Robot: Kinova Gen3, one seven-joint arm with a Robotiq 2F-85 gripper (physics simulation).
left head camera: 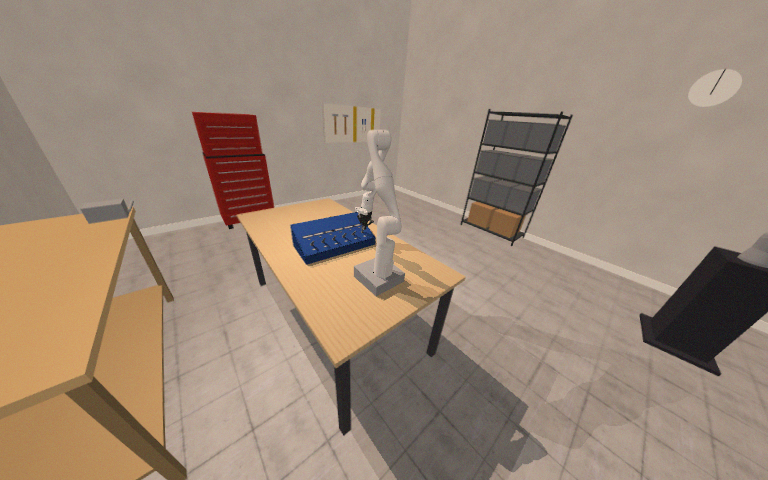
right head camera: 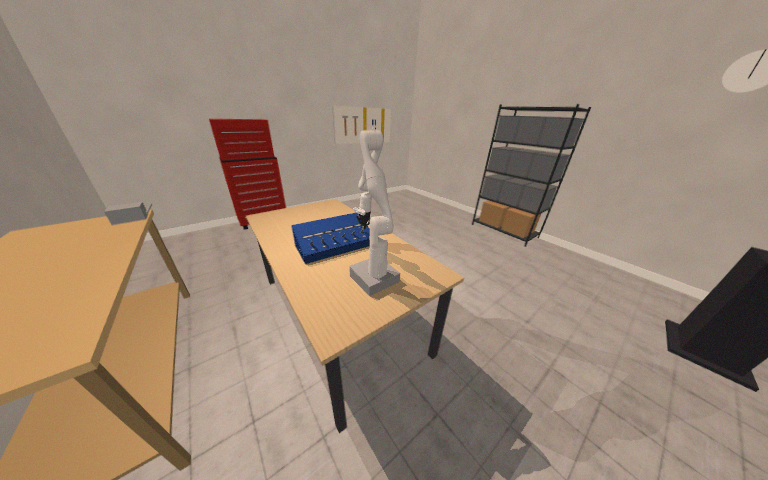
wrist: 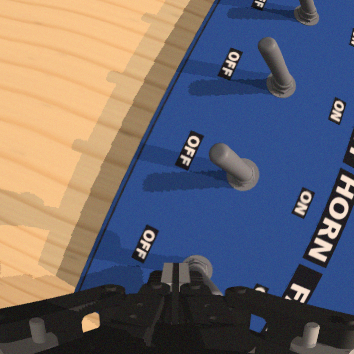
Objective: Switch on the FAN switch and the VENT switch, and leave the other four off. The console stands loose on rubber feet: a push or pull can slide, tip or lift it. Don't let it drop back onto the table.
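Places are measured from the arm's base along level axes (x right, y ahead, z up), in metres.
Pixels of known places: gripper, between the fingertips: [left head camera: 363,229] [right head camera: 363,229] [wrist: 175,278]; arm's base, origin of its link: [left head camera: 381,272] [right head camera: 376,272].
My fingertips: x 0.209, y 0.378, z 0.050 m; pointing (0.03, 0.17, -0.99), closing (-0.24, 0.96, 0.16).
Ahead of a thing's pixels: the offset from my fingertips to its middle. "spot": to the spot under its first point. Level surfaces: height alone.
The blue console @(dx -0.161, dy +0.121, dz -0.056 m) [left head camera: 323,225] [right head camera: 323,226] [wrist: 272,215] stands on the table. My gripper [left head camera: 366,226] [right head camera: 364,225] [wrist: 175,278] is shut and empty, low over the console's right end. In the wrist view its tips are at the base of the FAN switch @(dx +0.002, dy +0.017, dz -0.002 m) [wrist: 198,266], on its OFF side. That lever leans away from OFF toward its ON label, partly hidden behind the gripper; contact cannot be told. The HORN switch @(dx -0.071, dy +0.018, dz -0.007 m) [wrist: 232,164] leans toward OFF. The switch beyond it @(spot: dx -0.138, dy +0.029, dz -0.001 m) [wrist: 276,66] also leans to the OFF side. The VENT label cannot be read in these views.
The wooden table @(dz -0.115 m) [left head camera: 362,322] [right head camera: 351,322] [wrist: 60,75] carries the arm's grey base [left head camera: 378,277] [right head camera: 373,276] in front of the console. Another switch @(spot: dx -0.205, dy +0.056, dz -0.019 m) [wrist: 306,12] is cut off at the wrist view's top edge. A second workbench [left head camera: 45,283] [right head camera: 50,283] stands at the left.
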